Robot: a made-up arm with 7 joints. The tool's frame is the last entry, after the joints. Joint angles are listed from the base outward.
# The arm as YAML. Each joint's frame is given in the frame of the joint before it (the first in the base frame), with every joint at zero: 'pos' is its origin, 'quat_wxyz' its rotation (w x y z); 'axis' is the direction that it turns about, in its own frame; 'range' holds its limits. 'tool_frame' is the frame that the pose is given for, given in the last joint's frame.
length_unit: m
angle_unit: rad
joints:
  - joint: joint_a
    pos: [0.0, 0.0, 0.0]
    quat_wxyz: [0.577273, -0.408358, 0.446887, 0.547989]
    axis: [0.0, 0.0, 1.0]
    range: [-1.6, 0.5]
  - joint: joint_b
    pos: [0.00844, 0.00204, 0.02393]
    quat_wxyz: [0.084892, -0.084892, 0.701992, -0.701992]
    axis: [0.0, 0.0, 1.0]
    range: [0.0, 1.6]
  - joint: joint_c
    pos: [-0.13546, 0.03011, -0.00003]
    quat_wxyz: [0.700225, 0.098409, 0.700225, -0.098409]
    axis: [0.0, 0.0, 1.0]
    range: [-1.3, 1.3]
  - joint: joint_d
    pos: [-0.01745, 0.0, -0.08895]
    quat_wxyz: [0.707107, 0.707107, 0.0, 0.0]
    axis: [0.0, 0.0, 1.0]
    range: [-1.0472, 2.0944]
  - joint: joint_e
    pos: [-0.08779, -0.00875, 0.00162]
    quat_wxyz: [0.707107, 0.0, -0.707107, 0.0]
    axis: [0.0, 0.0, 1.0]
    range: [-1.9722, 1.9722]
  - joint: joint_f
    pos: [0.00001, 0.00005, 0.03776]
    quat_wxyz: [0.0, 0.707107, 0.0, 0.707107]
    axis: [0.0, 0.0, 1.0]
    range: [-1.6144, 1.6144]
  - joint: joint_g
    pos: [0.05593, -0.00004, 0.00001]
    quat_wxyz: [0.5, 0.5, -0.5, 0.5]
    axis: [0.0, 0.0, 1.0]
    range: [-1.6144, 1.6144]
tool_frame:
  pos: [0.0, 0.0, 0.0]
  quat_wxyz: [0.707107, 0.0, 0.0, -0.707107]
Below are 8 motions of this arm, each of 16 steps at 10 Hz.
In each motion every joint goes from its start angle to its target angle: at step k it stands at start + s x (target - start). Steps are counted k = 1, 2, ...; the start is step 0. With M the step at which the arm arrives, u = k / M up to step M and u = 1 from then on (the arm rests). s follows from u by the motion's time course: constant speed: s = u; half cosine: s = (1 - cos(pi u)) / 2; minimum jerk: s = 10 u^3 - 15 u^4 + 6 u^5.
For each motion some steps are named. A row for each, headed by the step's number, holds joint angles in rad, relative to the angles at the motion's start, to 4 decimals.
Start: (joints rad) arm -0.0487 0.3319 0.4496 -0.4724 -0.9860 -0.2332 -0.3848
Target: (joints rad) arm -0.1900 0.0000 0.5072 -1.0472 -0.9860 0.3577 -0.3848
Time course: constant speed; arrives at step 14
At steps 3, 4, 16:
3: -0.0303 -0.0711 0.0123 -0.1232 0.0000 0.1266 0.0000
4: -0.0404 -0.0948 0.0165 -0.1642 0.0000 0.1688 0.0000
16: -0.1413 -0.3319 0.0576 -0.5748 0.0000 0.5909 0.0000

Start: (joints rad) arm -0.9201 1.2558 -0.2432 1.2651 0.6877 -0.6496 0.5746
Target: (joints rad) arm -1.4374 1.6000 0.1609 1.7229 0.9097 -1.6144 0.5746
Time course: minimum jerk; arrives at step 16
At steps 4, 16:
4: -0.0535 0.0356 0.0418 0.0474 0.0230 -0.0999 0.0000
16: -0.5173 0.3442 0.4041 0.4578 0.2220 -0.9648 0.0000

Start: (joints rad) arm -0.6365 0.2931 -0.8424 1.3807 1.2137 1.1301 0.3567
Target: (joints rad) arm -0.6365 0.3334 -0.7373 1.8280 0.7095 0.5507 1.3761
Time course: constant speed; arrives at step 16
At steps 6, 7, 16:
6: 0.0000 0.0151 0.0394 0.1677 -0.1891 -0.2173 0.3823
7: 0.0000 0.0176 0.0460 0.1957 -0.2206 -0.2535 0.4460
16: 0.0000 0.0403 0.1051 0.4473 -0.5042 -0.5794 1.0194

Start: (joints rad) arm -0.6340 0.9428 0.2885 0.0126 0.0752 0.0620 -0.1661
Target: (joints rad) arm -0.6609 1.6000 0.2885 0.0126 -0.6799 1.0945 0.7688
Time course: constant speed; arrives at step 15
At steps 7, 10, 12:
7: -0.0126 0.3067 0.0000 0.0000 -0.3524 0.4818 0.4363
10: -0.0179 0.4381 0.0000 0.0000 -0.5034 0.6883 0.6233
12: -0.0215 0.5258 0.0000 0.0000 -0.6041 0.8260 0.7479

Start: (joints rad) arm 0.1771 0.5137 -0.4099 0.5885 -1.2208 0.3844 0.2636
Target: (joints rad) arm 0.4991 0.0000 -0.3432 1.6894 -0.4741 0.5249 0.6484
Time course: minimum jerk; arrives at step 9
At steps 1, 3, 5, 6, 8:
1: 0.0037 -0.0059 0.0008 0.0127 0.0086 0.0016 0.0044
3: 0.0676 -0.1078 0.0140 0.2311 0.1567 0.0295 0.0808
5: 0.1943 -0.3099 0.0402 0.6642 0.4505 0.0848 0.2322
6: 0.2544 -0.4059 0.0527 0.8698 0.5900 0.1110 0.3040
8: 0.3183 -0.5078 0.0659 1.0882 0.7381 0.1389 0.3804

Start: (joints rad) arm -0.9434 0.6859 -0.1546 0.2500 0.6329 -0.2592 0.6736
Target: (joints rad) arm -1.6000 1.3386 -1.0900 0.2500 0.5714 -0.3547 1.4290
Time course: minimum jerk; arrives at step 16
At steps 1, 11, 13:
1: -0.0015 0.0014 -0.0021 0.0000 -0.0001 -0.0002 0.0017
11: -0.5384 0.5352 -0.7670 0.0000 -0.0504 -0.0783 0.6194
13: -0.6246 0.6209 -0.8898 0.0000 -0.0585 -0.0908 0.7186

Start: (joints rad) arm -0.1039 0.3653 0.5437 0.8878 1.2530 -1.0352 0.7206
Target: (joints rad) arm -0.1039 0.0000 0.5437 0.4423 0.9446 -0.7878 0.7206
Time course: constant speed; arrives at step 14
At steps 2, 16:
2: 0.0000 -0.0522 0.0000 -0.0636 -0.0441 0.0353 0.0000
16: 0.0000 -0.3653 0.0000 -0.4455 -0.3084 0.2474 0.0000

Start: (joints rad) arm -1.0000 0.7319 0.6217 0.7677 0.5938 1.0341 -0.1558
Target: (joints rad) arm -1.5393 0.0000 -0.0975 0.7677 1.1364 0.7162 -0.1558
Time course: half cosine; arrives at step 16
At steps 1, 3, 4, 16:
1: -0.0052 -0.0070 -0.0069 0.0000 0.0052 -0.0031 0.0000
3: -0.0454 -0.0617 -0.0606 0.0000 0.0457 -0.0268 0.0000
4: -0.0790 -0.1072 -0.1053 0.0000 0.0795 -0.0466 0.0000
16: -0.5393 -0.7319 -0.7192 0.0000 0.5426 -0.3179 0.0000

